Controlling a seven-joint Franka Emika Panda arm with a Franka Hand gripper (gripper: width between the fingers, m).
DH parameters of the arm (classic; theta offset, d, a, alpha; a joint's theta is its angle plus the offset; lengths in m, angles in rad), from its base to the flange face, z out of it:
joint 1: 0 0.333 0 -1.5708
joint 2: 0 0 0 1.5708
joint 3: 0 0.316 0.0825 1.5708
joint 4: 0 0 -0.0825 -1.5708
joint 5: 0 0.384 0 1.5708
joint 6: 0 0 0.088 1.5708
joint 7: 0 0.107 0 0
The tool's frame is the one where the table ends.
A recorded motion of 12 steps. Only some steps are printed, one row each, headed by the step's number.
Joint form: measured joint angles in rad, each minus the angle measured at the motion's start. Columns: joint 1, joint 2, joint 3, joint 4, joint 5, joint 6, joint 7.
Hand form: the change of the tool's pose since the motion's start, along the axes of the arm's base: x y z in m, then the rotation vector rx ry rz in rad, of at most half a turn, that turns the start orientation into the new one. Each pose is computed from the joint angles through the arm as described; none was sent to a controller.
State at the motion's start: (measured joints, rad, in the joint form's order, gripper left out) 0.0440 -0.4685 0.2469 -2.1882 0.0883 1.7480 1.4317
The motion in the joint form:
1: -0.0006 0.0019 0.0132 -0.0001 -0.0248 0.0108 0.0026
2: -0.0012 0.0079 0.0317 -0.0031 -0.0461 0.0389 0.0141
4: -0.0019 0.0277 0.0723 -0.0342 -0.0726 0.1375 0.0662
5: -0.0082 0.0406 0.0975 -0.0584 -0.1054 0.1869 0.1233
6: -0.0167 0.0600 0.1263 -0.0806 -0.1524 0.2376 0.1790
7: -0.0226 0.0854 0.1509 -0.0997 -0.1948 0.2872 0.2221
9: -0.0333 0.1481 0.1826 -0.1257 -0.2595 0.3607 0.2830
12: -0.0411 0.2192 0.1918 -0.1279 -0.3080 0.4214 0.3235
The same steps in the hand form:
1: 0.0004 0.0040 -0.0005 -0.0269 -0.0149 0.0130
2: 0.0024 0.0112 -0.0028 -0.0484 -0.0395 0.0224
4: 0.0084 0.0287 -0.0189 -0.0676 -0.0956 0.0166
5: 0.0112 0.0353 -0.0325 -0.0948 -0.1207 -0.0112
6: 0.0149 0.0423 -0.0478 -0.1317 -0.1485 -0.0277
7: 0.0191 0.0493 -0.0639 -0.1596 -0.1705 -0.0298
9: 0.0285 0.0578 -0.0971 -0.1939 -0.1807 -0.0262
12: 0.0421 0.0610 -0.1231 -0.2010 -0.1824 -0.0238

